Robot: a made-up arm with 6 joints. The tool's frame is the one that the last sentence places.
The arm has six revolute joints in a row. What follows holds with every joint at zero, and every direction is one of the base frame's. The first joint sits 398 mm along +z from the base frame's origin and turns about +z. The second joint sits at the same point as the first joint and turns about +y. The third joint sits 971 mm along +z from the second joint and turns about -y. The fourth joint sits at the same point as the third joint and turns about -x. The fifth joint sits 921 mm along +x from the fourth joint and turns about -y. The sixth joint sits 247 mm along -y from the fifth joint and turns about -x. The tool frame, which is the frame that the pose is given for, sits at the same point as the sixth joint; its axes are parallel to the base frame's.
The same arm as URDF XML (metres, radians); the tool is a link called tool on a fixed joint. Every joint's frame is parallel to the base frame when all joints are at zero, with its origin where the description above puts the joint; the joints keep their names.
<robot name="arm">
  <link name="base"/>
  <link name="link1"/>
  <link name="link2"/>
  <link name="link3"/>
  <link name="link4"/>
  <link name="link5"/>
  <link name="link6"/>
  <link name="tool"/>
  <joint name="joint 1" type="continuous">
    <parent link="base"/>
    <child link="link1"/>
    <origin xyz="0 0 0.398"/>
    <axis xyz="0 0 1"/>
  </joint>
  <joint name="joint 2" type="continuous">
    <parent link="link1"/>
    <child link="link2"/>
    <origin xyz="0 0 0"/>
    <axis xyz="0 1 0"/>
  </joint>
  <joint name="joint 3" type="continuous">
    <parent link="link2"/>
    <child link="link3"/>
    <origin xyz="0 0 0.971"/>
    <axis xyz="0 -1 0"/>
  </joint>
  <joint name="joint 4" type="continuous">
    <parent link="link3"/>
    <child link="link4"/>
    <origin xyz="0 0 0"/>
    <axis xyz="-1 0 0"/>
  </joint>
  <joint name="joint 5" type="continuous">
    <parent link="link4"/>
    <child link="link5"/>
    <origin xyz="0.921 0 0"/>
    <axis xyz="0 -1 0"/>
  </joint>
  <joint name="joint 6" type="continuous">
    <parent link="link5"/>
    <child link="link6"/>
    <origin xyz="0 -0.247 0"/>
    <axis xyz="-1 0 0"/>
  </joint>
  <joint name="tool_fixed" type="fixed">
    <parent link="link6"/>
    <child link="tool"/>
    <origin xyz="0 0 0"/>
  </joint>
</robot>

